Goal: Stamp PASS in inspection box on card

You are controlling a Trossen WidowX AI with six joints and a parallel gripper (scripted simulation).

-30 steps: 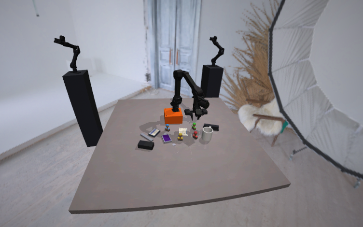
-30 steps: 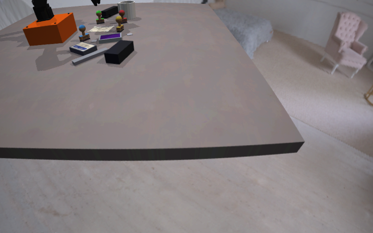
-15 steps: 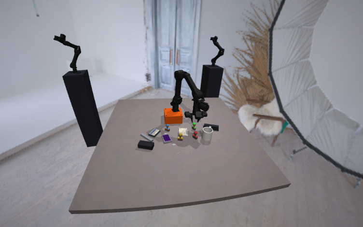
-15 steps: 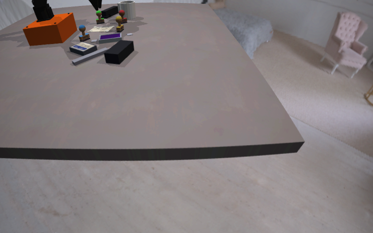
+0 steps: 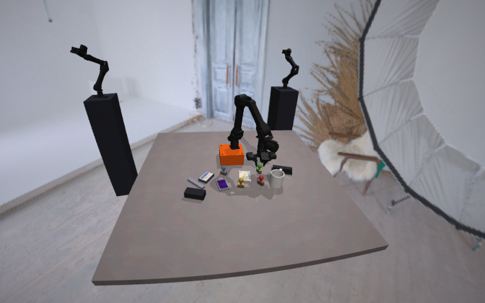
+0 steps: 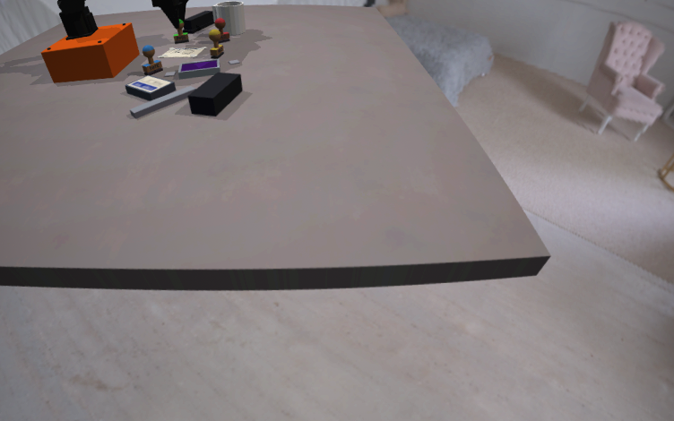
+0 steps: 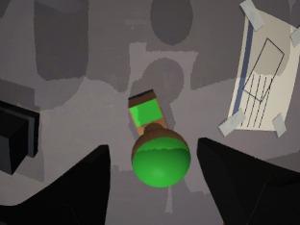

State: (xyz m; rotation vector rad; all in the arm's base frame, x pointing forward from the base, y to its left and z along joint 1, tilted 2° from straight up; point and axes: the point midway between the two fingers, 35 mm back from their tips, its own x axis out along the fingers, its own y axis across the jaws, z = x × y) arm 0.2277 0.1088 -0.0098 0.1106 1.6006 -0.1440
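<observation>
My gripper tip is now 3 cm above the green-knobbed stamp. Also, from my gripper tip: white card (1 cm ahead, 11 cm to the right, 5 cm below); white mug (13 cm ahead, 6 cm to the left, 1 cm below); red-knobbed stamp (12 cm ahead, 4 cm to the right, 3 cm below).
</observation>
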